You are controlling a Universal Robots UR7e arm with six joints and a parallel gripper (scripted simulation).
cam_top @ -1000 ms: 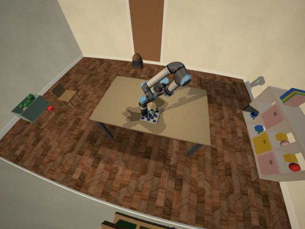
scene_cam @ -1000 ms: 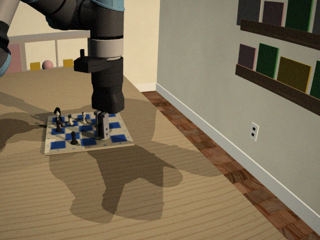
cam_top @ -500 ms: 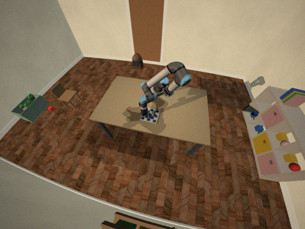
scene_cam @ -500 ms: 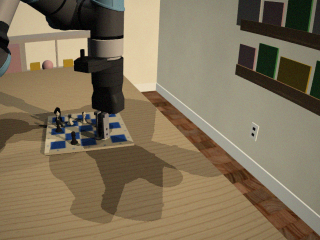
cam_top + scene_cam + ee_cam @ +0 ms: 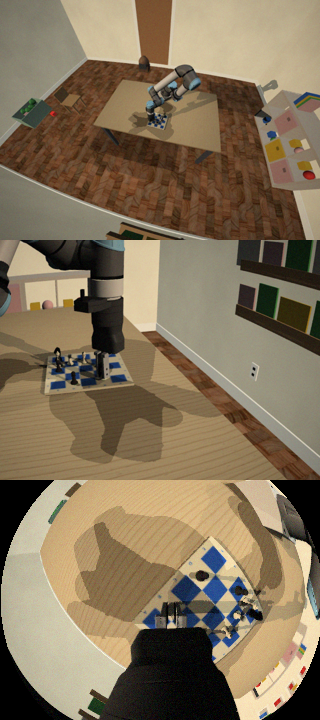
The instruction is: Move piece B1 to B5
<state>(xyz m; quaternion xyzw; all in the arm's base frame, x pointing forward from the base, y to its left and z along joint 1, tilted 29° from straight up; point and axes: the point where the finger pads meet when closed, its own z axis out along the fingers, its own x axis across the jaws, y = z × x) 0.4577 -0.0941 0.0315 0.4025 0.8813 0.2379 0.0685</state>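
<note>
The blue-and-white chessboard is 8 cm to the left of my hand, 4 cm behind it and 3 cm below it. Also, from my hand: tall black piece 15 cm to the left, 11 cm behind, 1 cm below.
</note>
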